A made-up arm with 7 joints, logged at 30 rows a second.
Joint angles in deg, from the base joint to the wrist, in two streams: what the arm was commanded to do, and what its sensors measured. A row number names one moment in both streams.
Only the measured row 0 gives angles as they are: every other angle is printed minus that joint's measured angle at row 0.
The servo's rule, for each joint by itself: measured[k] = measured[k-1] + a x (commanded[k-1-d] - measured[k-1]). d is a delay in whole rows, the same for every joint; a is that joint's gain. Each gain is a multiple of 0.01, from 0.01 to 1. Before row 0 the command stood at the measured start. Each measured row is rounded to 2 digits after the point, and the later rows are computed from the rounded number. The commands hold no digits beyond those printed.
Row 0, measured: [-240.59, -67.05, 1.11, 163.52, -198.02, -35.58, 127.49]
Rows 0 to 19, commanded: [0.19, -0.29, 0.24, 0.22, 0.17, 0.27, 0.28]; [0.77, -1.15, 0.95, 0.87, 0.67, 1.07, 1.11]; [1.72, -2.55, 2.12, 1.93, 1.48, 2.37, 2.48]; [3.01, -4.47, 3.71, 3.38, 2.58, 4.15, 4.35]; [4.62, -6.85, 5.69, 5.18, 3.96, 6.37, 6.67]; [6.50, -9.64, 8.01, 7.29, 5.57, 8.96, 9.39]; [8.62, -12.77, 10.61, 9.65, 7.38, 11.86, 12.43]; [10.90, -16.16, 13.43, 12.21, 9.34, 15.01, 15.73]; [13.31, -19.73, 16.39, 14.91, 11.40, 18.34, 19.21]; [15.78, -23.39, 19.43, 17.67, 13.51, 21.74, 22.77]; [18.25, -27.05, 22.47, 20.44, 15.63, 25.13, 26.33]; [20.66, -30.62, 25.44, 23.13, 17.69, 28.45, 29.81]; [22.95, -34.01, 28.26, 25.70, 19.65, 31.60, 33.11]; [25.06, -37.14, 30.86, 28.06, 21.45, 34.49, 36.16]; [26.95, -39.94, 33.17, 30.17, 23.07, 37.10, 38.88]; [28.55, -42.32, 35.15, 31.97, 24.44, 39.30, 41.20]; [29.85, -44.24, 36.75, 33.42, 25.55, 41.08, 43.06]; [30.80, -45.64, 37.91, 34.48, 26.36, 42.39, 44.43]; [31.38, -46.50, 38.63, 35.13, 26.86, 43.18, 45.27]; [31.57, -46.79, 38.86, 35.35, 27.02, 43.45, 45.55]
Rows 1 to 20, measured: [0.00, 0.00, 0.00, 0.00, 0.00, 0.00, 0.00]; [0.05, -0.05, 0.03, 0.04, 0.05, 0.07, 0.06]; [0.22, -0.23, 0.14, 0.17, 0.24, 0.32, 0.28]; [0.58, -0.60, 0.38, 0.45, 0.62, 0.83, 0.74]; [1.16, -1.22, 0.78, 0.92, 1.23, 1.66, 1.50]; [1.99, -2.12, 1.37, 1.60, 2.08, 2.84, 2.59]; [3.07, -3.32, 2.17, 2.51, 3.16, 4.37, 4.02]; [4.40, -4.83, 3.18, 3.65, 4.47, 6.24, 5.79]; [5.96, -6.64, 4.41, 5.02, 5.98, 8.43, 7.88]; [7.72, -8.73, 5.85, 6.60, 7.66, 10.91, 10.26]; [9.65, -11.08, 7.48, 8.37, 9.47, 13.62, 12.89]; [11.71, -13.64, 9.28, 10.30, 11.38, 16.50, 15.71]; [13.86, -16.36, 11.22, 12.35, 13.34, 19.49, 18.67]; [16.04, -19.18, 13.26, 14.49, 15.30, 22.52, 21.70]; [18.20, -22.05, 15.37, 16.66, 17.21, 25.51, 24.74]; [20.30, -24.91, 17.51, 18.82, 19.03, 28.41, 27.71]; [22.28, -27.70, 19.63, 20.92, 20.71, 31.13, 30.54]; [24.10, -30.35, 21.68, 22.92, 22.21, 33.62, 33.17]; [25.71, -32.80, 23.63, 24.77, 23.50, 35.81, 35.53]; [27.07, -34.99, 25.43, 26.43, 24.54, 37.65, 37.58]
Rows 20 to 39, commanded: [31.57, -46.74, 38.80, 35.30, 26.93, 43.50, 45.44]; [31.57, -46.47, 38.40, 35.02, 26.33, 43.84, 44.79]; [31.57, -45.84, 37.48, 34.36, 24.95, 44.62, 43.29]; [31.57, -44.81, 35.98, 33.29, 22.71, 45.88, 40.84]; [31.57, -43.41, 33.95, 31.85, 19.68, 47.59, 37.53]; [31.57, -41.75, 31.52, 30.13, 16.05, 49.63, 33.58]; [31.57, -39.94, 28.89, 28.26, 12.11, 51.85, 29.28]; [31.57, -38.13, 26.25, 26.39, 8.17, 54.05, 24.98]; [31.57, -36.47, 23.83, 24.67, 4.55, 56.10, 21.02]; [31.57, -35.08, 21.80, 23.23, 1.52, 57.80, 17.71]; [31.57, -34.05, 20.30, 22.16, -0.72, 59.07, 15.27]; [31.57, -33.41, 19.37, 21.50, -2.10, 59.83, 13.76]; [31.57, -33.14, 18.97, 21.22, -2.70, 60.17, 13.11]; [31.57, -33.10, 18.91, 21.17, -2.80, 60.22, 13.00]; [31.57, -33.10, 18.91, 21.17, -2.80, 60.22, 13.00]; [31.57, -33.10, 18.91, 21.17, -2.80, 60.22, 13.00]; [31.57, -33.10, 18.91, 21.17, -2.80, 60.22, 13.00]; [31.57, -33.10, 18.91, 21.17, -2.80, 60.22, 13.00]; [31.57, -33.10, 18.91, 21.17, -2.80, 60.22, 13.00]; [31.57, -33.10, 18.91, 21.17, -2.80, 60.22, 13.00]
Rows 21 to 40, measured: [28.15, -36.88, 27.04, 27.86, 25.31, 39.10, 39.25]; [28.97, -38.46, 28.45, 29.05, 25.81, 40.20, 40.55]; [29.59, -39.74, 29.64, 30.01, 25.97, 41.11, 41.44]; [30.07, -40.72, 30.58, 30.71, 25.65, 41.99, 41.83]; [30.43, -41.37, 31.23, 31.12, 24.74, 42.96, 41.62]; [30.70, -41.70, 31.56, 31.24, 23.17, 44.12, 40.76]; [30.91, -41.71, 31.56, 31.06, 20.96, 45.50, 39.25]; [31.07, -41.43, 31.24, 30.61, 18.22, 47.09, 37.16]; [31.19, -40.90, 30.64, 29.93, 15.10, 48.83, 34.60]; [31.28, -40.19, 29.82, 29.09, 11.83, 50.65, 31.75]; [31.35, -39.37, 28.86, 28.15, 8.63, 52.44, 28.80]; [31.40, -38.52, 27.83, 27.19, 5.73, 54.10, 25.96]; [31.44, -37.70, 26.81, 26.28, 3.30, 55.53, 23.40]; [31.47, -36.97, 25.87, 25.47, 1.44, 56.69, 21.24]; [31.49, -36.35, 25.03, 24.78, 0.13, 57.57, 19.51]; [31.51, -35.83, 24.30, 24.20, -0.78, 58.23, 18.14]; [31.52, -35.39, 23.65, 23.72, -1.41, 58.73, 17.06]; [31.53, -35.02, 23.08, 23.31, -1.84, 59.10, 16.21]; [31.54, -34.71, 22.58, 22.97, -2.14, 59.38, 15.54]; [31.55, -34.45, 22.14, 22.68, -2.34, 59.59, 15.01]
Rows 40 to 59, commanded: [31.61, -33.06, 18.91, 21.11, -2.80, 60.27, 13.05]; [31.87, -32.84, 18.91, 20.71, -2.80, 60.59, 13.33]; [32.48, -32.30, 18.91, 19.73, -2.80, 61.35, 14.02]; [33.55, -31.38, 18.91, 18.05, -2.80, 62.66, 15.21]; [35.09, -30.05, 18.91, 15.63, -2.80, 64.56, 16.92]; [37.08, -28.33, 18.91, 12.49, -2.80, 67.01, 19.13]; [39.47, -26.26, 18.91, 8.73, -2.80, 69.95, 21.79]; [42.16, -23.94, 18.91, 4.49, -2.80, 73.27, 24.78]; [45.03, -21.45, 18.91, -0.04, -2.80, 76.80, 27.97]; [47.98, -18.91, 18.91, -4.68, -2.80, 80.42, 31.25]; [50.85, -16.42, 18.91, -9.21, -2.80, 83.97, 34.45]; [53.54, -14.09, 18.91, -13.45, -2.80, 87.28, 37.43]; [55.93, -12.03, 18.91, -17.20, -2.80, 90.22, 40.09]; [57.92, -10.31, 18.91, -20.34, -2.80, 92.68, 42.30]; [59.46, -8.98, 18.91, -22.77, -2.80, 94.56, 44.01]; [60.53, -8.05, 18.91, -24.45, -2.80, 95.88, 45.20]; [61.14, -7.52, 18.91, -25.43, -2.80, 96.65, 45.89]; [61.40, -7.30, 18.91, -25.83, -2.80, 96.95, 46.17]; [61.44, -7.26, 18.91, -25.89, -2.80, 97.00, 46.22]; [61.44, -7.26, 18.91, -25.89, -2.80, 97.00, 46.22]
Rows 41 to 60, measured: [31.55, -34.23, 21.75, 22.44, -2.48, 59.75, 14.59]; [31.56, -34.04, 21.41, 22.23, -2.58, 59.88, 14.27]; [31.63, -33.85, 21.11, 21.99, -2.65, 60.06, 14.07]; [31.83, -33.60, 20.85, 21.63, -2.70, 60.38, 14.06]; [32.24, -33.24, 20.62, 21.06, -2.73, 60.95, 14.30]; [32.92, -32.73, 20.41, 20.19, -2.75, 61.85, 14.85]; [33.92, -32.03, 20.23, 18.96, -2.77, 63.14, 15.75]; [35.25, -31.11, 20.07, 17.32, -2.78, 64.84, 17.02]; [36.91, -29.96, 19.93, 15.27, -2.79, 66.95, 18.65]; [38.86, -28.60, 19.81, 12.82, -2.79, 69.41, 20.61]; [41.05, -27.05, 19.70, 10.02, -2.79, 72.16, 22.84]; [43.40, -25.35, 19.61, 6.94, -2.79, 75.11, 25.28]; [45.83, -23.55, 19.53, 3.68, -2.79, 78.15, 27.83]; [48.25, -21.71, 19.46, 0.34, -2.79, 81.17, 30.40]; [50.57, -19.89, 19.39, -2.97, -2.79, 84.05, 32.90]; [52.70, -18.14, 19.33, -6.14, -2.79, 86.68, 35.23]; [54.58, -16.53, 19.28, -9.07, -2.79, 88.98, 37.32]; [56.15, -15.09, 19.24, -11.69, -2.79, 90.90, 39.12]; [57.41, -13.84, 19.20, -13.95, -2.79, 92.41, 40.60]; [58.38, -12.79, 19.17, -15.86, -2.79, 93.56, 41.78]
